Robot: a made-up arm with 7 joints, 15 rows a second.
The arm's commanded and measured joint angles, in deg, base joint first. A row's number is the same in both.
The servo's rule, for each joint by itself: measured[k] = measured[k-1] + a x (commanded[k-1-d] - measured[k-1]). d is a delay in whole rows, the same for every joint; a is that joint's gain. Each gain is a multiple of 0.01, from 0.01 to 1. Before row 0 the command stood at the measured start. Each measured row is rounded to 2 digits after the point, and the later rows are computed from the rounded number. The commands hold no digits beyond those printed.
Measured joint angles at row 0:
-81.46 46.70 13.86 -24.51 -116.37 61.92 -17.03
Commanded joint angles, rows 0 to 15:
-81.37 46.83 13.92 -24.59 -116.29 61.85 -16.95
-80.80 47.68 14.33 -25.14 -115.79 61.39 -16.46
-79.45 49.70 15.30 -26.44 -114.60 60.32 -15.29
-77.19 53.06 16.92 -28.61 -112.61 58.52 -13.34
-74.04 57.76 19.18 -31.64 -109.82 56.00 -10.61
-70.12 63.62 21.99 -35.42 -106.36 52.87 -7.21
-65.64 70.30 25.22 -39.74 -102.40 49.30 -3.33
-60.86 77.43 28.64 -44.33 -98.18 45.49 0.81
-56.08 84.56 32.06 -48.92 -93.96 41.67 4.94
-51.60 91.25 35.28 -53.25 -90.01 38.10 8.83
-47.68 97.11 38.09 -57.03 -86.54 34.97 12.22
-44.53 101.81 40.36 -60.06 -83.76 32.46 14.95
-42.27 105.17 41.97 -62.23 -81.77 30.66 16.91
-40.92 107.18 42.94 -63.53 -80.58 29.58 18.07
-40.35 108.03 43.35 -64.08 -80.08 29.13 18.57
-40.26 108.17 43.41 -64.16 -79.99 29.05 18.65
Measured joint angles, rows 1 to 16:
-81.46 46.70 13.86 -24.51 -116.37 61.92 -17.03
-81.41 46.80 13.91 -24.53 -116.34 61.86 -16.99
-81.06 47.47 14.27 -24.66 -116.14 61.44 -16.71
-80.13 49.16 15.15 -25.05 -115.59 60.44 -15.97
-78.42 52.12 16.65 -25.83 -114.52 58.73 -14.60
-75.88 56.41 18.80 -27.11 -112.83 56.30 -12.53
-72.54 61.89 21.51 -28.94 -110.50 53.25 -9.76
-68.54 68.28 24.66 -31.32 -107.58 49.73 -6.42
-64.09 75.23 28.04 -34.18 -104.20 45.96 -2.66
-59.44 82.32 31.46 -37.42 -100.51 42.14 1.29
-54.89 89.11 34.71 -40.90 -96.73 38.54 5.21
-50.71 95.19 37.58 -44.45 -93.06 35.36 8.86
-47.13 100.22 39.94 -47.88 -89.71 32.78 12.03
-44.31 103.98 41.67 -51.04 -86.85 30.89 14.57
-42.34 106.41 42.75 -53.79 -84.59 29.72 16.39
-41.19 107.64 43.26 -56.05 -82.97 29.19 17.52
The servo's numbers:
d 1
a 0.58 0.76 0.85 0.22 0.36 0.89 0.52

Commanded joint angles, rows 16 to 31:
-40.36 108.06 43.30 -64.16 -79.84 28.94 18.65
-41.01 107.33 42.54 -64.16 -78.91 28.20 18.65
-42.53 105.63 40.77 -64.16 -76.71 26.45 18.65
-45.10 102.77 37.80 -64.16 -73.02 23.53 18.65
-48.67 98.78 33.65 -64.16 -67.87 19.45 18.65
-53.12 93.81 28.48 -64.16 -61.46 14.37 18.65
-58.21 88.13 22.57 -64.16 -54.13 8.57 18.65
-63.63 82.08 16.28 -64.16 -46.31 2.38 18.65
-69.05 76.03 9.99 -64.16 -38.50 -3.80 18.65
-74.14 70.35 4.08 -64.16 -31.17 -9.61 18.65
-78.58 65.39 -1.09 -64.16 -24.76 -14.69 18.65
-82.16 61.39 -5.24 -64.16 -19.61 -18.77 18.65
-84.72 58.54 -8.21 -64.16 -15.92 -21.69 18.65
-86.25 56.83 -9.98 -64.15 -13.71 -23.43 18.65
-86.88 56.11 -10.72 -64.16 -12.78 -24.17 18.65
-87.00 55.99 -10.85 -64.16 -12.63 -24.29 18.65
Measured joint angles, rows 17 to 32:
-40.65 108.04 43.39 -57.83 -81.90 29.07 18.11
-40.48 108.06 43.31 -59.22 -81.16 28.95 18.39
-40.79 107.51 42.66 -60.31 -80.35 28.28 18.53
-41.80 106.08 41.05 -61.16 -79.04 26.65 18.59
-43.71 103.56 38.29 -61.82 -76.87 23.87 18.62
-46.59 99.93 34.35 -62.33 -73.63 19.94 18.64
-50.38 95.28 29.36 -62.73 -69.25 14.98 18.65
-54.92 89.85 23.59 -63.04 -63.81 9.28 18.65
-59.97 83.94 17.38 -63.29 -57.51 3.14 18.65
-65.24 77.93 11.10 -63.48 -50.67 -3.04 18.65
-70.40 72.17 5.13 -63.63 -43.65 -8.89 18.65
-75.14 67.02 -0.16 -63.75 -36.85 -14.05 18.65
-79.21 62.74 -4.48 -63.84 -30.64 -18.25 18.65
-82.41 59.55 -7.65 -63.91 -25.34 -21.31 18.65
-84.64 57.48 -9.63 -63.96 -21.15 -23.20 18.65
-85.94 56.44 -10.56 -64.00 -18.14 -24.06 18.65

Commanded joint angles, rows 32 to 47:
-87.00 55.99 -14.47 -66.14 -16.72 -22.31 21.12
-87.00 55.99 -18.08 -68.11 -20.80 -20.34 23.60
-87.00 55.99 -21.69 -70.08 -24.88 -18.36 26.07
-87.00 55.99 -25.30 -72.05 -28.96 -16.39 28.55
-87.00 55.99 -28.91 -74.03 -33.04 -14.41 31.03
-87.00 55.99 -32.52 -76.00 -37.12 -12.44 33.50
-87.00 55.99 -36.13 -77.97 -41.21 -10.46 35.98
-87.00 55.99 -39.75 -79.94 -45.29 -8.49 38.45
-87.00 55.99 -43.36 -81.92 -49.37 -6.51 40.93
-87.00 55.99 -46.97 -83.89 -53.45 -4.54 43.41
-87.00 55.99 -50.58 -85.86 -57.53 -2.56 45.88
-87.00 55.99 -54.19 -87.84 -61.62 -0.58 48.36
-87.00 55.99 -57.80 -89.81 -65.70 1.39 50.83
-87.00 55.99 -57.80 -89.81 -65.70 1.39 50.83
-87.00 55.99 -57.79 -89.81 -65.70 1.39 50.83
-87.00 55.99 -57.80 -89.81 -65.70 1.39 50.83
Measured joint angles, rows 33 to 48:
-86.55 56.10 -10.81 -64.04 -16.16 -24.26 18.65
-86.81 56.02 -13.92 -64.50 -16.36 -22.52 19.93
-86.92 56.00 -17.46 -65.29 -17.96 -20.58 21.84
-86.97 55.99 -21.06 -66.34 -20.45 -18.60 24.04
-86.99 55.99 -24.66 -67.60 -23.51 -16.63 26.39
-87.00 55.99 -28.27 -69.01 -26.94 -14.65 28.80
-87.00 55.99 -31.88 -70.55 -30.60 -12.68 31.24
-87.00 55.99 -35.49 -72.18 -34.42 -10.70 33.70
-87.00 55.99 -39.11 -73.89 -38.33 -8.73 36.17
-87.00 55.99 -42.72 -75.66 -42.30 -6.75 38.65
-87.00 55.99 -46.33 -77.47 -46.31 -4.78 41.13
-87.00 55.99 -49.94 -79.32 -50.35 -2.80 43.60
-87.00 55.99 -53.55 -81.19 -54.41 -0.82 46.08
-87.00 55.99 -57.16 -83.09 -58.47 1.15 48.55
-87.00 55.99 -57.70 -84.57 -61.07 1.36 49.74
-87.00 55.99 -57.78 -85.72 -62.74 1.39 50.31

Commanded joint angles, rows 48 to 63:
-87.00 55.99 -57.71 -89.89 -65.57 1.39 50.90
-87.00 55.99 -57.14 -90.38 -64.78 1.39 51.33
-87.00 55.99 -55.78 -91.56 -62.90 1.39 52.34
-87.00 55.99 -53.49 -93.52 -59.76 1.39 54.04
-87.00 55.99 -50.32 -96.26 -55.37 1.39 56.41
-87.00 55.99 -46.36 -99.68 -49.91 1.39 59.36
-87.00 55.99 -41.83 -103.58 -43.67 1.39 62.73
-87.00 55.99 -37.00 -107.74 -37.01 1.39 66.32
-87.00 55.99 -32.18 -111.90 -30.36 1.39 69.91
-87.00 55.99 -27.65 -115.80 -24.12 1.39 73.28
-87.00 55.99 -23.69 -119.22 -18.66 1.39 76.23
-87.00 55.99 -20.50 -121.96 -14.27 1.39 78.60
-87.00 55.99 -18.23 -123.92 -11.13 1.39 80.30
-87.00 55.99 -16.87 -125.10 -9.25 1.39 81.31
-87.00 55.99 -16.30 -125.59 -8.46 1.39 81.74
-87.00 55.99 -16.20 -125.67 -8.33 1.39 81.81
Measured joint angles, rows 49 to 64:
-87.00 55.99 -57.80 -86.62 -63.81 1.39 50.58
-87.00 55.99 -57.72 -87.34 -64.44 1.39 50.75
-87.00 55.99 -57.23 -88.01 -64.56 1.39 51.05
-87.00 55.99 -56.00 -88.79 -63.96 1.39 51.72
-87.00 55.99 -53.87 -89.83 -62.45 1.39 52.93
-87.00 55.99 -50.85 -91.24 -59.90 1.39 54.74
-87.00 55.99 -47.03 -93.10 -56.30 1.39 57.14
-87.00 55.99 -42.61 -95.41 -51.75 1.39 60.05
-87.00 55.99 -37.84 -98.12 -46.44 1.39 63.31
-87.00 55.99 -33.03 -101.15 -40.65 1.39 66.74
-87.00 55.99 -28.46 -104.37 -34.70 1.39 70.14
-87.00 55.99 -24.41 -107.64 -28.93 1.39 73.31
-87.00 55.99 -21.09 -110.79 -23.65 1.39 76.06
-87.00 55.99 -18.66 -113.68 -19.14 1.39 78.26
-87.00 55.99 -17.14 -116.19 -15.58 1.39 79.85
-87.00 55.99 -16.43 -118.26 -13.02 1.39 80.83

